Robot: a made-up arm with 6 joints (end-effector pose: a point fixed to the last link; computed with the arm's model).
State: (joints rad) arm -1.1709 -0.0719 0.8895 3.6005 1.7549 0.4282
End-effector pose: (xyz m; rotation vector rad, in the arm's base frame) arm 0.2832 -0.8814 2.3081 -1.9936 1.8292 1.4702
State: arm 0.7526 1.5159 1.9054 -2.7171 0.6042 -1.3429
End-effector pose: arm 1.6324 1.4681 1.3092 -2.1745 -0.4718 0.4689
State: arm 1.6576 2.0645 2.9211 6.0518 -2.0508 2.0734
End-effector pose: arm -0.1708 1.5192 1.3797 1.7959 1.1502 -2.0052
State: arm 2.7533 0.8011 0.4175 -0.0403 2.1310 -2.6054
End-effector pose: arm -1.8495 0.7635 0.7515 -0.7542 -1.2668 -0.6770
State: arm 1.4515 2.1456 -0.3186 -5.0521 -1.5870 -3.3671
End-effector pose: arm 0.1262 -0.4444 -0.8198 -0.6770 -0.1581 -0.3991
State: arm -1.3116 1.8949 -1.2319 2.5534 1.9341 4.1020
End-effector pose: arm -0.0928 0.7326 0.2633 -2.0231 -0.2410 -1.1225
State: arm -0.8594 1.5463 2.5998 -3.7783 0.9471 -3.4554
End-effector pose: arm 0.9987 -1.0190 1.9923 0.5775 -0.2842 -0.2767
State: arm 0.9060 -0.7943 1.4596 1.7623 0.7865 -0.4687
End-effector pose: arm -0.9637 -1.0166 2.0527 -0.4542 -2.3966 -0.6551
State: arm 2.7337 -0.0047 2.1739 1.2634 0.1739 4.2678
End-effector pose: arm 0.8861 -0.4168 2.3244 -2.2120 0.2024 -1.3461
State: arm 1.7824 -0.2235 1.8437 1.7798 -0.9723 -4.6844
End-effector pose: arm 0.3454 -0.8805 2.3504 -1.0953 -0.2451 -0.4646
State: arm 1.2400 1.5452 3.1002 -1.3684 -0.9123 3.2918
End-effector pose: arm 0.0402 0.5680 2.1605 -0.7315 -2.4092 -0.3890
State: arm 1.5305 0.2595 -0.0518 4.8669 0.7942 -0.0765
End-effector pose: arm 0.2111 1.9296 0.7991 1.2118 0.5739 0.5572
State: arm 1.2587 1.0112 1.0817 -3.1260 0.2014 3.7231
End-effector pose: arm 0.7058 2.1856 1.1302 -0.5970 -0.2652 1.2532
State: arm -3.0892 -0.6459 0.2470 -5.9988 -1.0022 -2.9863
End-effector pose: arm -0.7916 0.0032 2.2578 0.2570 2.9737 0.4869
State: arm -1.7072 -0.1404 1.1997 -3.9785 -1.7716 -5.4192
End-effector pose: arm -0.1487 -0.0719 2.5712 -0.5927 -1.1264 2.0288
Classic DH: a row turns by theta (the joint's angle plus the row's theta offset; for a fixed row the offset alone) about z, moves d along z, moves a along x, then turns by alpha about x. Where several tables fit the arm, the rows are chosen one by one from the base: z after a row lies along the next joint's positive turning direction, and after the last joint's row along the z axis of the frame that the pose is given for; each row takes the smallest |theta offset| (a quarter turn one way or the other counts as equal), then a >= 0, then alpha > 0; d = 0 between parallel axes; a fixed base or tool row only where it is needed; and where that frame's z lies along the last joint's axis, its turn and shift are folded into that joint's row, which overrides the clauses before.
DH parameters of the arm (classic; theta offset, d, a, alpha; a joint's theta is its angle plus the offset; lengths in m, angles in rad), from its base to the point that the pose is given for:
joint 1: 0 0.536 0.175 -1.5708
joint 2: -1.5708 0 0.545 3.1416
joint 3: 0 0 0.225 -1.5708
joint 4: 0 -1.492 0 1.5708
joint 5: 0 0 0 -1.5708
joint 6: 1.5708 -0.189 0 1.5708
tool (fixed): -1.5708 0 0 0

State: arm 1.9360 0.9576 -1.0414 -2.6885 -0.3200 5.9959
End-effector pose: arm -0.0886 0.1588 -0.7865 0.6689 1.3784 -0.9850
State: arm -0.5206 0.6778 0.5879 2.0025 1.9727 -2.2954
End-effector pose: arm 1.7640 -0.8293 0.9848 0.5186 0.9741 1.1999
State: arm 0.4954 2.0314 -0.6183 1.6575 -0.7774 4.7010
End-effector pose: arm -0.5169 -0.4294 -0.6830 -1.5871 2.1047 0.0083
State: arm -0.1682 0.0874 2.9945 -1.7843 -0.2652 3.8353
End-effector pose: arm -1.4320 0.2922 1.2389 0.5378 1.4826 2.4011
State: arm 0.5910 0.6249 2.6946 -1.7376 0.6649 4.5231
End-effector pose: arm -0.3277 -0.3584 2.3204 -1.0691 -0.2700 -1.5413
